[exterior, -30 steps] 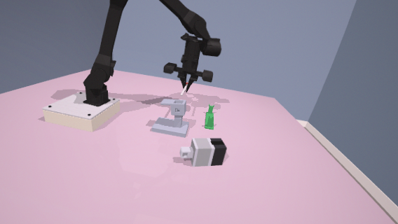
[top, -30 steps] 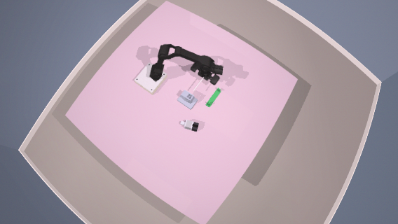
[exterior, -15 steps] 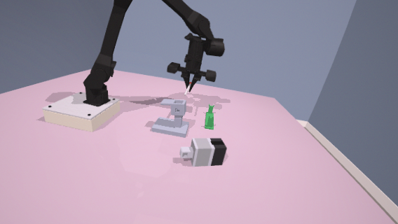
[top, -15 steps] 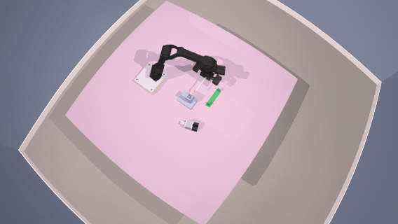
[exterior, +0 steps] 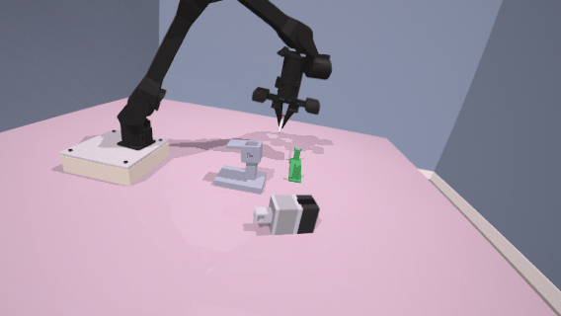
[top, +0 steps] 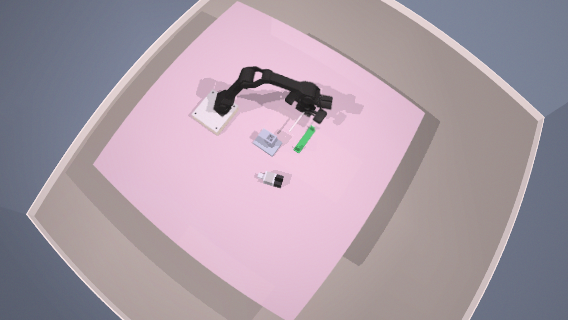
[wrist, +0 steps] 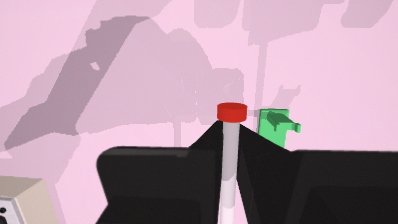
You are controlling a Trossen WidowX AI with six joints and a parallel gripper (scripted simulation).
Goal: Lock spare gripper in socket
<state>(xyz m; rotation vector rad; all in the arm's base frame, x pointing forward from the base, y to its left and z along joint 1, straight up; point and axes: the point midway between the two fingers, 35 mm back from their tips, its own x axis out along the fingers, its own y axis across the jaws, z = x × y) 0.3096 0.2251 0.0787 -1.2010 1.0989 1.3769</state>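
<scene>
My gripper tip is now 7 cm short of the green see-through block, 7 cm to the left of it and 7 cm above it. Also, from my gripper tip: mount socket 4 cm behind, 20 cm to the right, 4 cm below; spare gripper 8 cm ahead, 32 cm to the right, 6 cm below.
</scene>
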